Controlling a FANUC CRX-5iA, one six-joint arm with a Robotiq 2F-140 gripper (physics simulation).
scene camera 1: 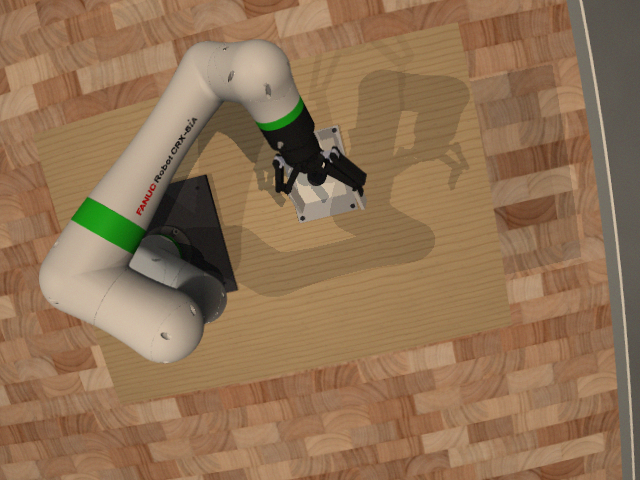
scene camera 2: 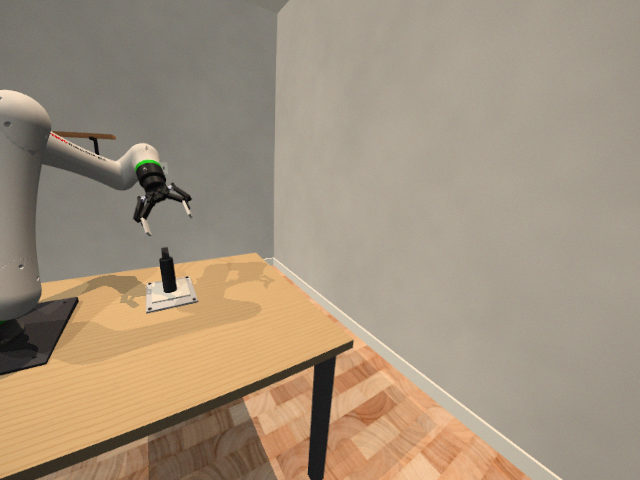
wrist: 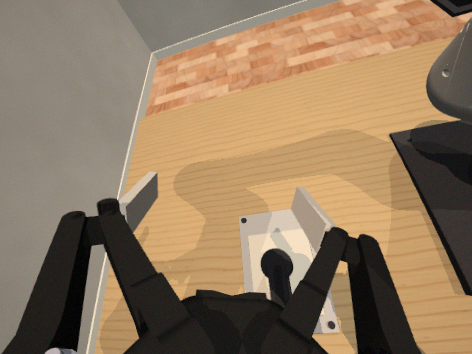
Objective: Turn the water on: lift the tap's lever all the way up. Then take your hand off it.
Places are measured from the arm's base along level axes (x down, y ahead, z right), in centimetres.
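Pixels of known places: gripper, fingertip midpoint: (scene camera 1: 332, 206) (scene camera 2: 169, 225) (wrist: 227, 191); arm's base, link origin: (scene camera 1: 168, 250).
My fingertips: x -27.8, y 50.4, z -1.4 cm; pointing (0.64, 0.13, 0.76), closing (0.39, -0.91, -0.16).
For each thing: its top centre in the pictures, then the offset to it from my fingertips. "*": a spot on its surface instead. Level surfaces: height alone.
- black tap, surface spot: (wrist: 276, 261) (scene camera 1: 316, 178) * dx +14.4, dy -2.4, dz -6.5 cm
- lever, top centre: (wrist: 282, 312) (scene camera 2: 165, 251) dx +13.5, dy -1.9, dz -12.9 cm
- wooden table, surface height: dx +29.1 cm
The black tap (scene camera 1: 316, 177) (scene camera 2: 168, 274) (wrist: 276, 261) stands upright on a pale base plate (scene camera 1: 326, 213) (scene camera 2: 153, 307) (wrist: 252, 223). In the scene camera 2 view a small black end of the lever (scene camera 2: 164, 251) shows above the tap's body. The gripper covers much of the tap in the scene camera 1 view and its lower part in the wrist view, so the lever's angle cannot be told. My gripper (scene camera 1: 328, 200) (scene camera 2: 169, 224) (wrist: 227, 191) is open and empty, tilted, with its fingertips above the tap and apart from it.
The tap's plate is on the wooden table (scene camera 1: 413, 320) (scene camera 2: 217, 351) (wrist: 240, 115). The robot's dark mounting plate (scene camera 1: 214, 227) (scene camera 2: 56, 330) (wrist: 430, 220) lies beside it on the table. A grey wall (scene camera 1: 617, 155) (scene camera 2: 439, 180) (wrist: 65, 100) rises beyond the table's far end.
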